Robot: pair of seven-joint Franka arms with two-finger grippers.
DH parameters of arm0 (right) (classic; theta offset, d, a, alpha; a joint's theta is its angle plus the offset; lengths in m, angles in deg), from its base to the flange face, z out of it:
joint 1: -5.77 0.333 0 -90
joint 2: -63.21 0 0 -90
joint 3: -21.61 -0.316 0.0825 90
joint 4: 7.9 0 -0.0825 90
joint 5: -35.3 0.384 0 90
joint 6: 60.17 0 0.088 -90
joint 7: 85.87 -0.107 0 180
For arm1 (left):
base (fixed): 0 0 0 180
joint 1: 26.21 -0.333 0 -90
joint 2: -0.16 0 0 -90
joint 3: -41.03 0.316 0.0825 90
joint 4: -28.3 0 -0.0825 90
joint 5: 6.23 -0.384 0 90
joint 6: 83.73 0 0.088 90
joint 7: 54.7 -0.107 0 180
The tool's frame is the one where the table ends.
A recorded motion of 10 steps. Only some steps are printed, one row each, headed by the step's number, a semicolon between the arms.
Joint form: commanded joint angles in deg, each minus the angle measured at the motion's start. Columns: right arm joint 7, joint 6, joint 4, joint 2, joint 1, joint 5, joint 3; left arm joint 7, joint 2, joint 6, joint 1, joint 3, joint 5, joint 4.
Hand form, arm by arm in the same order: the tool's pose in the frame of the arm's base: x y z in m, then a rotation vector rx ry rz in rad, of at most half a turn. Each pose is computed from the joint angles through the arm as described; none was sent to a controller.
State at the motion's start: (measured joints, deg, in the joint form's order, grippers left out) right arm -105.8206 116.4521 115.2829 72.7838 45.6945 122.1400 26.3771; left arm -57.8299 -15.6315 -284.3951 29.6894 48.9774 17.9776 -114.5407
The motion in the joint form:
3: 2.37 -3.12 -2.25 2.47 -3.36 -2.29 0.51; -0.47 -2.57 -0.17 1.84 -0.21 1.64 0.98
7: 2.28 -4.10 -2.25 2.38 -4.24 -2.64 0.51; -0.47 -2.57 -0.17 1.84 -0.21 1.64 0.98
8: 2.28 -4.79 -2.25 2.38 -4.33 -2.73 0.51; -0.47 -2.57 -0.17 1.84 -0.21 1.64 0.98
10: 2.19 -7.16 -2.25 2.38 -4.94 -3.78 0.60; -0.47 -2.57 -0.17 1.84 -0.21 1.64 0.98
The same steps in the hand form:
3: 0.5286 0.2352 0.3513 -1.9517 1.3027 -0.2959; 0.3688 -0.3578 0.2492 2.6694 -0.6491 0.9490
7: 0.5320 0.2294 0.3515 -1.9479 1.3051 -0.2864; 0.3688 -0.3578 0.2492 2.6694 -0.6491 0.9490
8: 0.5322 0.2301 0.3508 -1.9502 1.2993 -0.2742; 0.3688 -0.3578 0.2492 2.6694 -0.6491 0.9490
10: 0.5347 0.2292 0.3494 -1.9635 1.2768 -0.2406; 0.3688 -0.3578 0.2492 2.6694 -0.6491 0.9490

